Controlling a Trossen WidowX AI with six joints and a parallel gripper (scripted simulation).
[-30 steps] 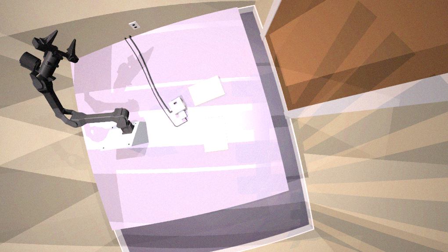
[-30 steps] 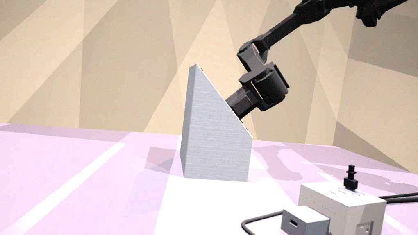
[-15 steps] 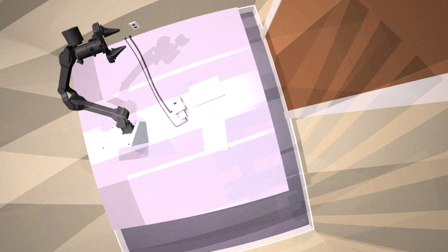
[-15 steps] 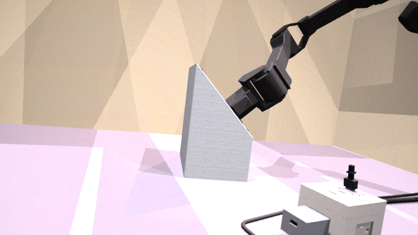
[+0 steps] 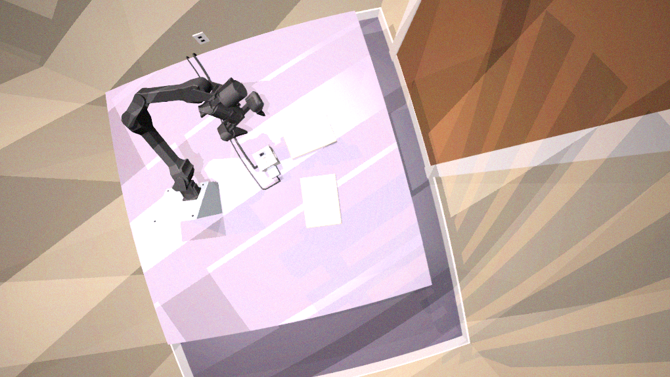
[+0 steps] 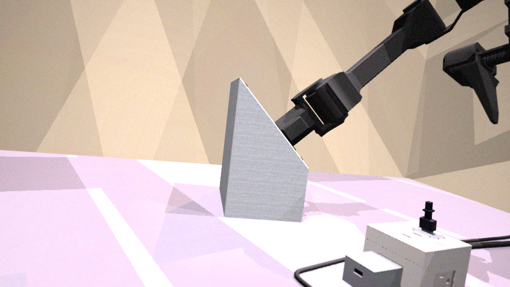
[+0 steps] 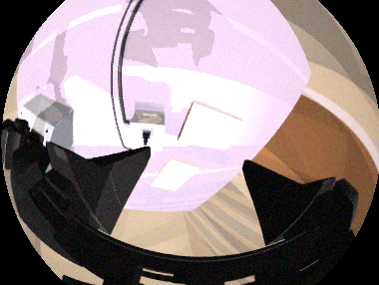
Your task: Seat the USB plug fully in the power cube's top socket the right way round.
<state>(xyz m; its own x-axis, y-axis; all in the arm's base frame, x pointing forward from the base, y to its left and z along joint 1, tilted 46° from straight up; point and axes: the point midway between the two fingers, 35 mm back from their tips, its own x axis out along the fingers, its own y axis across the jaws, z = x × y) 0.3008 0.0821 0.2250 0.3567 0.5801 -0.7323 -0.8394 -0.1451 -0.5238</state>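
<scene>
The USB plug lies 130 mm below my gripper tip, 90 mm to the right of it and 20 mm behind it. Also, from my gripper tip: USB socket 150 mm below, 90 mm to the right, 30 mm behind.
</scene>
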